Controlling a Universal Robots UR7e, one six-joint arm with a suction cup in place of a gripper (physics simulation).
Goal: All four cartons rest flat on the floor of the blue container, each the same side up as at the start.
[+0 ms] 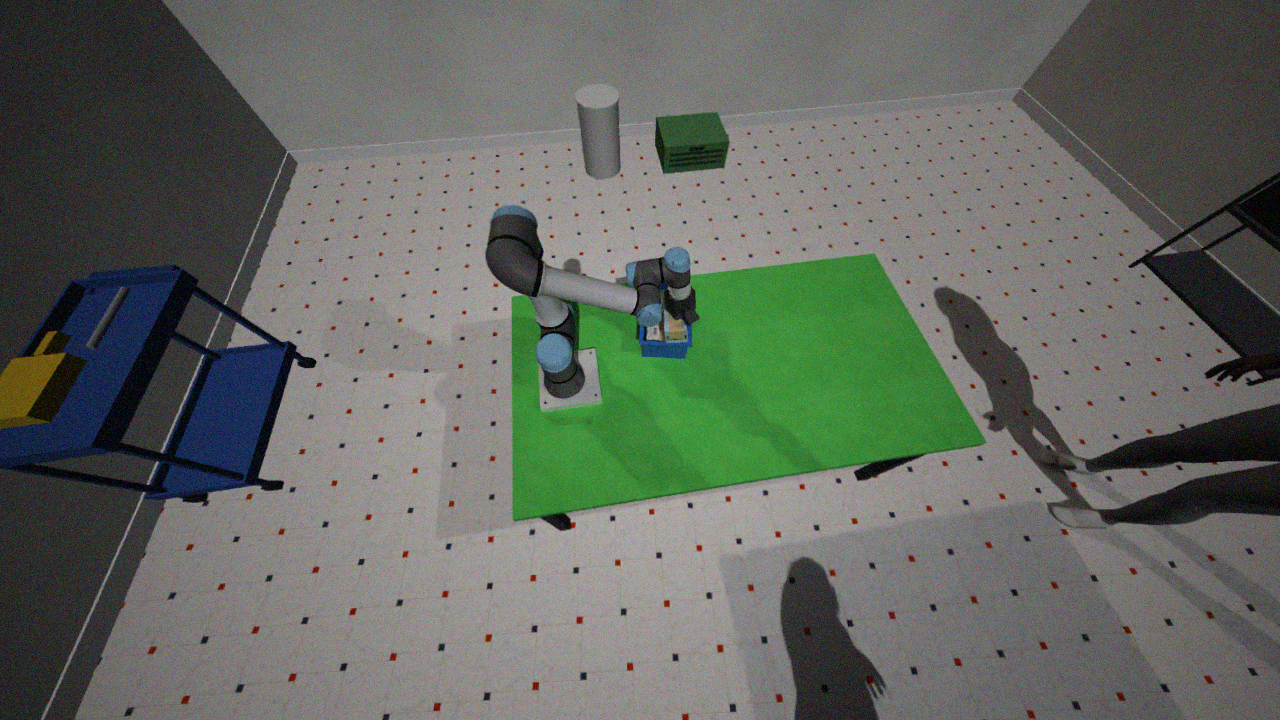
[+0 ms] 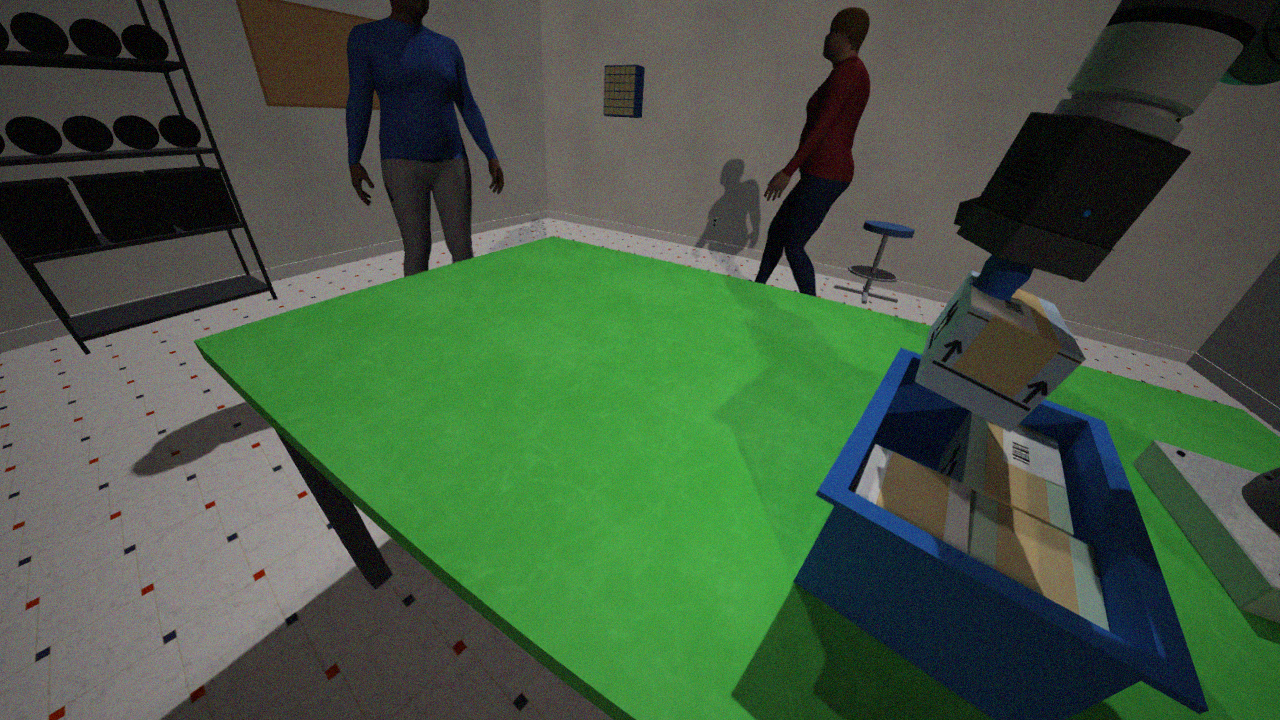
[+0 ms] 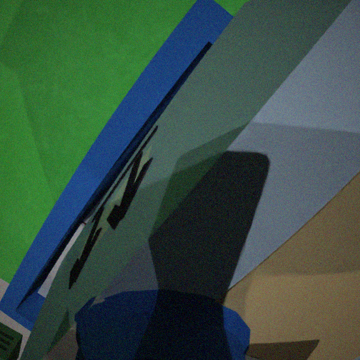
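The blue container stands on the green table. Three cartons lie inside it: one at the near left, one at the near right, and one with a barcode label behind that. They look flat, partly hidden by the wall and the held carton. My suction gripper is shut on a fourth carton. That carton is tilted, its printed arrows pointing up, over the container's far left part. Its lower edge is near rim height; whether it touches anything is unclear.
The green table carries the arm's pale base plate beside the container. Two people stand beyond the table. A blue cart, a grey cylinder and a green crate stand on the floor.
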